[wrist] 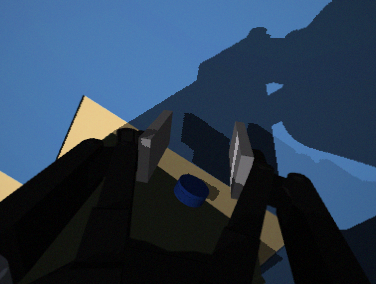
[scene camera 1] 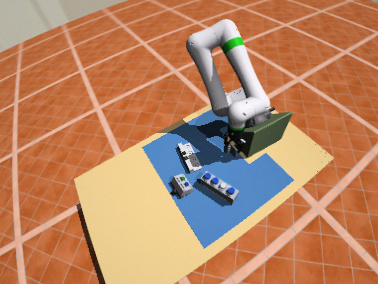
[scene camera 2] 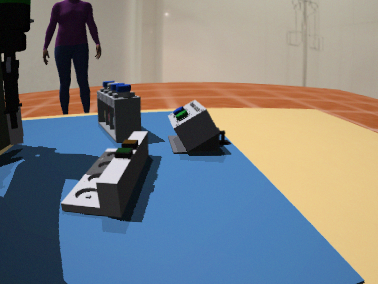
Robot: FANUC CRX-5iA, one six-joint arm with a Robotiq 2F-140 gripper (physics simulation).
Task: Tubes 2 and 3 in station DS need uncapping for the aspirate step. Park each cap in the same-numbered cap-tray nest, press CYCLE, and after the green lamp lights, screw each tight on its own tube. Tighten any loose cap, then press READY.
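Seen in the pictures: gripper, fingertip midpoint: (wrist: pixel 201 132) (scene camera 1: pixel 232 152) (scene camera 2: pixel 17 140); arm's base at its link origin: (scene camera 1: pixel 256 123).
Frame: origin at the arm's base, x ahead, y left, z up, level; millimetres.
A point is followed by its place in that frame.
Note:
My gripper (scene camera 1: pixel 234 148) {x 208, y 45, z -120 mm} (wrist: pixel 201 132) {x 208, y 45, z -120 mm} is open over the blue mat, beside the green panel. In the wrist view a blue cap (wrist: pixel 191 190) {x 154, y 17, z -121 mm} shows between and below the spread fingertips, clear of both pads; its support is unclear. A grey tube rack (scene camera 1: pixel 217 193) {x 443, y 216, z -143 mm} (scene camera 2: pixel 128 114) {x 469, y 104, z -88 mm} carries a row of caps: blue (scene camera 1: pixel 207 176) {x 461, y 138, z -26 mm}, blue (scene camera 1: pixel 215 180) {x 436, y 182, z -26 mm}, white (scene camera 1: pixel 223 185) {x 415, y 230, z -28 mm} and blue (scene camera 1: pixel 231 191) {x 399, y 282, z -25 mm}. The white cap tray (scene camera 1: pixel 186 150) {x 455, y -148, z -134 mm} (scene camera 2: pixel 111 175) {x 477, y -185, z -102 mm} has round nests with no cap visible in them. A grey button box (scene camera 1: pixel 183 188) {x 607, y 112, z -70 mm} (scene camera 2: pixel 197 124) {x 606, y 14, z -92 mm} has green and blue buttons. Tube and station labels are unreadable.
The green panel (scene camera 1: pixel 270 134) {x -11, y 121, z 4 mm} stands upright close beside the gripper. A green block (scene camera 2: pixel 123 152) {x 486, y -125, z -94 mm} and a brown block (scene camera 2: pixel 130 143) {x 492, y -85, z -94 mm} sit on the cap tray's raised back. The blue mat (scene camera 1: pixel 260 200) {x 254, y 385, z -147 mm} lies on the yellow table (scene camera 1: pixel 120 200) {x 985, y -55, z -150 mm}. A person (scene camera 2: pixel 73 45) stands beyond the table.

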